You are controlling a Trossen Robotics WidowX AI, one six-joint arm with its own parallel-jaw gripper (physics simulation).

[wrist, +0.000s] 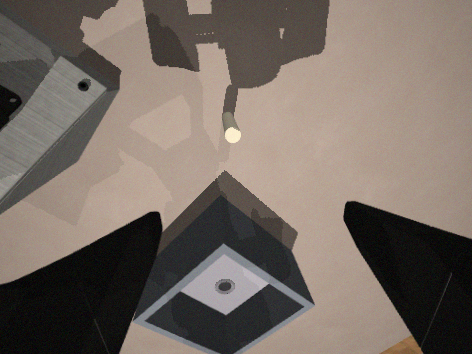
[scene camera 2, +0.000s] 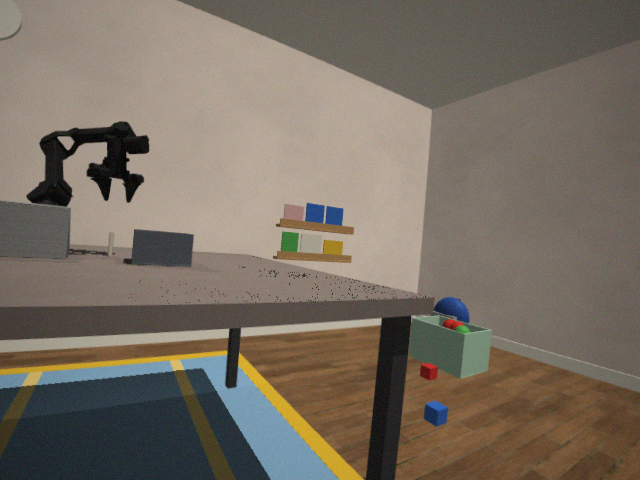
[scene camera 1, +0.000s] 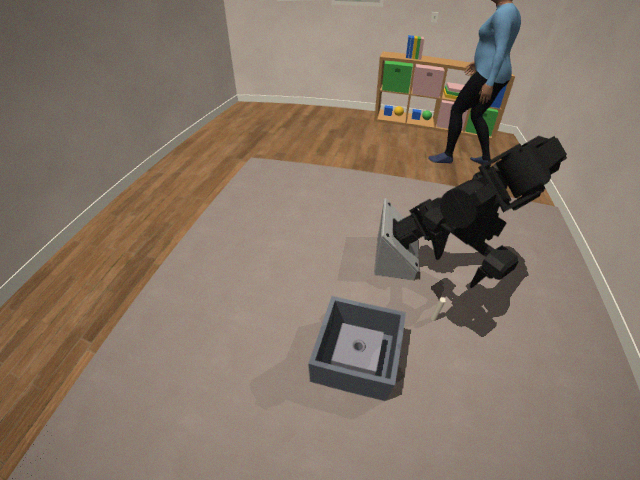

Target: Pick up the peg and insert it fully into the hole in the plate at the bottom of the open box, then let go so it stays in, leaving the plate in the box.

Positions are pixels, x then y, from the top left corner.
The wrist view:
gripper: 253, 215
dark grey box: 222, 228
light square plate: 224, 285
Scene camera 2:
gripper: 117, 201
dark grey box: 155, 248
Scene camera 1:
gripper: 454, 272
dark grey box: 379, 386
light square plate: 357, 348
